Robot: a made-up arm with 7 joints. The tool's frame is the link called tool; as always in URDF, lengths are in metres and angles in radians. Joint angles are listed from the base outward.
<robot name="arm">
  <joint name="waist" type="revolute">
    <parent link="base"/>
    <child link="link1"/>
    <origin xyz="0 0 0.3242"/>
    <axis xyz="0 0 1"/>
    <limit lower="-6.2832" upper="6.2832"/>
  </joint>
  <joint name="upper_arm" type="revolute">
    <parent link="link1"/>
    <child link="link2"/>
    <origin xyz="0 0 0"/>
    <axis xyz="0 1 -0.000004"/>
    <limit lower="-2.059" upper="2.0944"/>
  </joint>
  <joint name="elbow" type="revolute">
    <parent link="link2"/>
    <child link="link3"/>
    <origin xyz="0 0 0.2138"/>
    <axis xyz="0 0 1"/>
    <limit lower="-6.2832" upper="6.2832"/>
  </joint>
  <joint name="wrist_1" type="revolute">
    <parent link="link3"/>
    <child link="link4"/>
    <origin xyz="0.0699 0 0"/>
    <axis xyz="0 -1 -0.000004"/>
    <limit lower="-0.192" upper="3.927"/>
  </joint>
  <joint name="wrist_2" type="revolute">
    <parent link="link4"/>
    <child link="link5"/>
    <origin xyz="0.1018 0 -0.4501"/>
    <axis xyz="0 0.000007 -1"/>
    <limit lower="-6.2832" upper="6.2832"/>
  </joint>
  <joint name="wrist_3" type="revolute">
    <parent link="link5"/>
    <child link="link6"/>
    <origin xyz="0 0 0"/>
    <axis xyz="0 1 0.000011"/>
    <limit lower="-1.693" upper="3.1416"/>
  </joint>
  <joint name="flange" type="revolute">
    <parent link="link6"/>
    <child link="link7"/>
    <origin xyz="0.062 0 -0.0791"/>
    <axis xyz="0 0.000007 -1"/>
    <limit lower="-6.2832" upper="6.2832"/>
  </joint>
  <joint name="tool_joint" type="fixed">
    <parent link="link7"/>
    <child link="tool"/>
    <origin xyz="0 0 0" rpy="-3.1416 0 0"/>
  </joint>
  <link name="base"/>
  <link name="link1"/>
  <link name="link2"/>
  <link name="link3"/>
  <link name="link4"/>
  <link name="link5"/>
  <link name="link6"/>
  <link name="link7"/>
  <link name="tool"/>
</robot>
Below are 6 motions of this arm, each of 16 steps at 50 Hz.
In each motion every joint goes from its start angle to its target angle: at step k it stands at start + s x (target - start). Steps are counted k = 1, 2, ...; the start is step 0. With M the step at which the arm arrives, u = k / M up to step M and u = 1 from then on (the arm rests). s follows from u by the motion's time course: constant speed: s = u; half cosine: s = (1 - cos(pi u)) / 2; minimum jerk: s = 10 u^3 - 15 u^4 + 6 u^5.
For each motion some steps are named. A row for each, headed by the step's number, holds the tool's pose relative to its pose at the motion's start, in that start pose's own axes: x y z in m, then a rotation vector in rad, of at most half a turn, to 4 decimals.
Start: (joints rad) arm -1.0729 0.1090 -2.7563 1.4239 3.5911 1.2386 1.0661
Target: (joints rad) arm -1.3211 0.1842 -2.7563 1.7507 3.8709 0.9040 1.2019
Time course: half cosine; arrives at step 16
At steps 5, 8, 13, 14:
5: -0.0231 0.0218 0.0403 0.0020 -0.0621 0.0411
8: -0.0512 0.0551 0.0857 -0.0035 -0.1292 0.1036
13: -0.0891 0.1162 0.1425 -0.0271 -0.2027 0.2158
14: -0.0928 0.1238 0.1480 -0.0308 -0.2086 0.2294

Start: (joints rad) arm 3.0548 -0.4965 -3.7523 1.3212 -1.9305 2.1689 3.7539
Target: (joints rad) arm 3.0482 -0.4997 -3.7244 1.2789 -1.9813 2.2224 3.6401
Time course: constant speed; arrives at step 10
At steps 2, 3, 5, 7, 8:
2: 0.0023 0.0009 -0.0035 0.0128 -0.0047 -0.0224
3: 0.0035 0.0013 -0.0052 0.0192 -0.0070 -0.0335
5: 0.0059 0.0022 -0.0086 0.0321 -0.0114 -0.0555
7: 0.0083 0.0030 -0.0121 0.0450 -0.0155 -0.0773
8: 0.0095 0.0034 -0.0138 0.0515 -0.0175 -0.0881

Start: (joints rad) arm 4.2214 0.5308 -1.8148 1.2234 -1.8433 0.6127 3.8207
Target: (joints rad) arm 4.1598 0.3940 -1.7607 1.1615 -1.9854 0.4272 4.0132
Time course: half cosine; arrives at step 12
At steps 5, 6, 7, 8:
5: 0.0066 0.0275 0.0015 -0.0849 -0.0559 0.0427
6: 0.0089 0.0368 0.0014 -0.1156 -0.0745 0.0586
7: 0.0112 0.0460 0.0010 -0.1469 -0.0926 0.0749
8: 0.0133 0.0544 0.0003 -0.1766 -0.1090 0.0904

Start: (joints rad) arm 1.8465 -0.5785 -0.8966 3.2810 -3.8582 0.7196 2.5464
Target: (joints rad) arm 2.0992 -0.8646 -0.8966 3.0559 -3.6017 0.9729 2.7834
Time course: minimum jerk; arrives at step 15
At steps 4, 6, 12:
4: -0.0262 0.0037 -0.0143 -0.0352 -0.0353 0.0546
6: -0.0672 0.0090 -0.0407 -0.0967 -0.0914 0.1384
12: -0.1860 0.0212 -0.1525 -0.3326 -0.2643 0.3680

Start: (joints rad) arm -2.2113 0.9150 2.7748 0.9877 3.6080 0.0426 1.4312
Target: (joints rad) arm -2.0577 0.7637 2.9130 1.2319 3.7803 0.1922 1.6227
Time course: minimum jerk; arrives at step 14
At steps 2, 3, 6, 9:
2: 0.0033 0.0002 0.0009 -0.0030 0.0049 0.0069
3: 0.0100 0.0006 0.0027 -0.0089 0.0146 0.0207
6: 0.0539 0.0024 0.0118 -0.0424 0.0794 0.1148
9: 0.1127 0.0032 0.0176 -0.0735 0.1667 0.2485

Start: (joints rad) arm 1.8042 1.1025 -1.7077 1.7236 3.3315 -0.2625 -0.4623
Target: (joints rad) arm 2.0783 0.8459 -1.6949 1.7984 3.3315 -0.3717 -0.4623
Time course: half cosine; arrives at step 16
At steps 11, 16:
11: -0.0902 -0.0390 -0.0829 -0.1202 -0.1787 0.1923
16: -0.1103 -0.0513 -0.1080 -0.1622 -0.2290 0.2439

